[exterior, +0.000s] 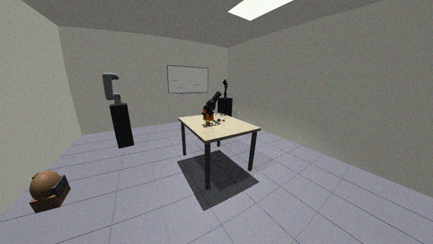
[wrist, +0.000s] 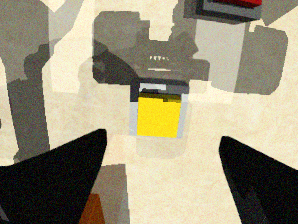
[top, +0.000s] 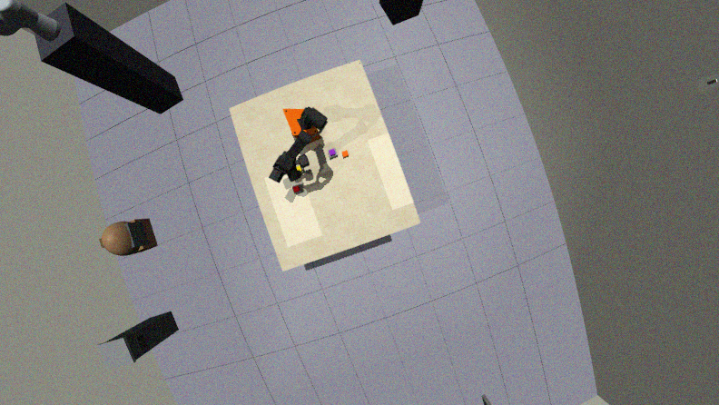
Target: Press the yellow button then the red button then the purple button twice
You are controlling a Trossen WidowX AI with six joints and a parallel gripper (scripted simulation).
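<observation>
Now: the yellow button 40 mm below my gripper tip. The rest, counted from my gripper tip: red button (100 mm ahead, 60 mm to the right, 40 mm below); then small orange block (40 mm ahead, 290 mm to the left, 70 mm below); then purple button (230 mm to the left, 40 mm below).
</observation>
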